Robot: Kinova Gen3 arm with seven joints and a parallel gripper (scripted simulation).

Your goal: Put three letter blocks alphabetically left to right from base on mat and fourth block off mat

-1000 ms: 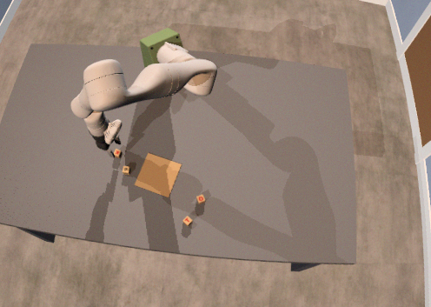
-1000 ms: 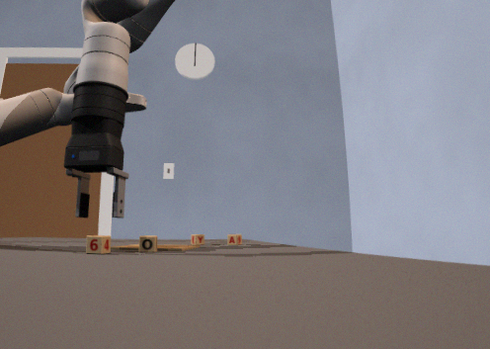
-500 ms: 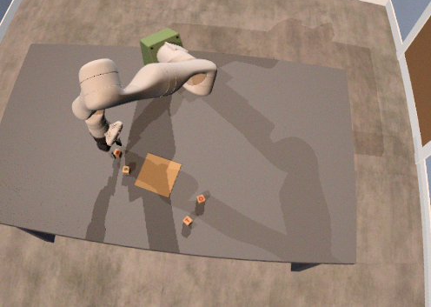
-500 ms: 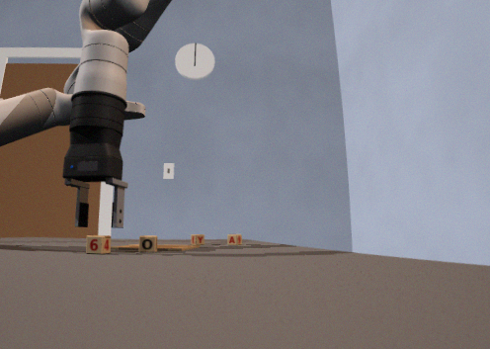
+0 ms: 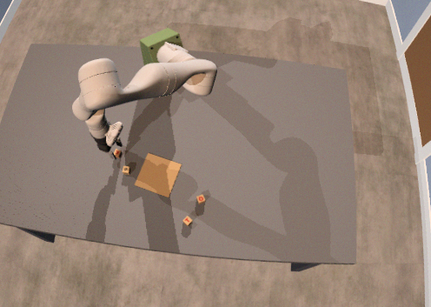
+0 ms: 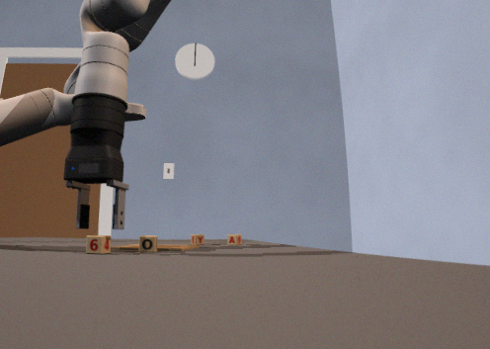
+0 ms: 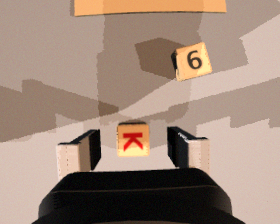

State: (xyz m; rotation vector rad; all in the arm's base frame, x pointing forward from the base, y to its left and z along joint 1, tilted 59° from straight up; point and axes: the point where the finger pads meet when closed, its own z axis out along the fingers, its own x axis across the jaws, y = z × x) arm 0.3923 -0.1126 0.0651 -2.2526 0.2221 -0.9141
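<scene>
My hand is 180 mm to the right of the orange mat and 50 mm above it.
</scene>
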